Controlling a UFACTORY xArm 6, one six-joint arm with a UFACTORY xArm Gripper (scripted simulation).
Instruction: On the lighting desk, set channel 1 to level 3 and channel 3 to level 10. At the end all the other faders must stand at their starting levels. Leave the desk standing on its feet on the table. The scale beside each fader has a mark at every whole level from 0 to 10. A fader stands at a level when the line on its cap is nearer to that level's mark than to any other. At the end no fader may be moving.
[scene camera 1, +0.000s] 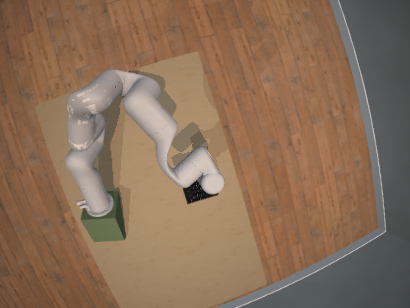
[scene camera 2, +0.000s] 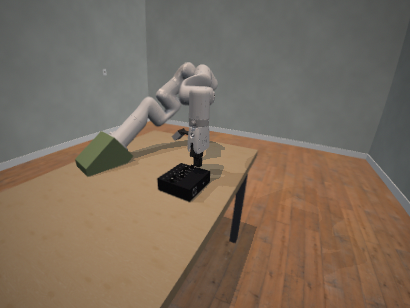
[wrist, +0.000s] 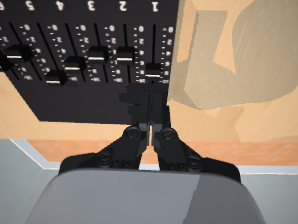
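Observation:
Scene camera 2 shows the gripper (scene camera 2: 197, 166), and the wrist view shows the gripper (wrist: 151, 102) as well.

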